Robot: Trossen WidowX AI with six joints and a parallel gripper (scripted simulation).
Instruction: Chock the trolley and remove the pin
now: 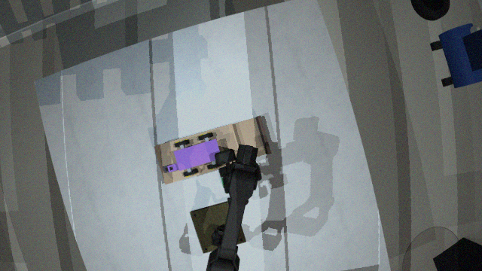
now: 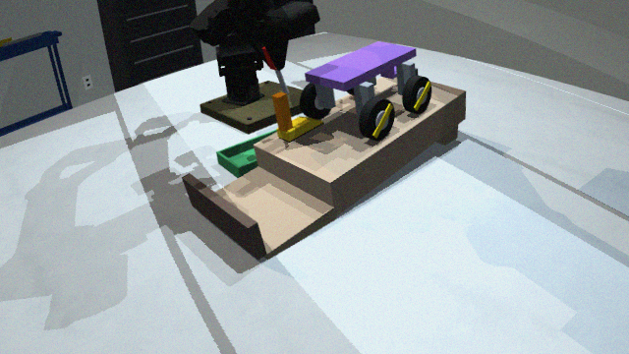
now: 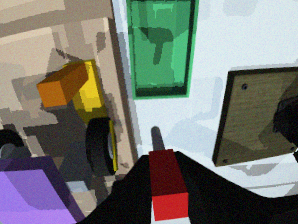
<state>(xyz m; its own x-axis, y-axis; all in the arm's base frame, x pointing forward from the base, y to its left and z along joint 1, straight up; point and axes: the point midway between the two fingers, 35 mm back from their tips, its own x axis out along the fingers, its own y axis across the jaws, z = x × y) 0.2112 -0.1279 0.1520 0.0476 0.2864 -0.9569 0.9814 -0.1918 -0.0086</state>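
Now: gripper tip 2 cm past the green tray, 3 cm to the left of it and 15 cm above it. The rest, counted from my gripper tip: red-headed stop pin (right at my gripper tip); then yellow chock (5 cm ahead, 3 cm to the right, 6 cm below); then purple-decked trolley (12 cm ahead, 5 cm to the left, 3 cm below).
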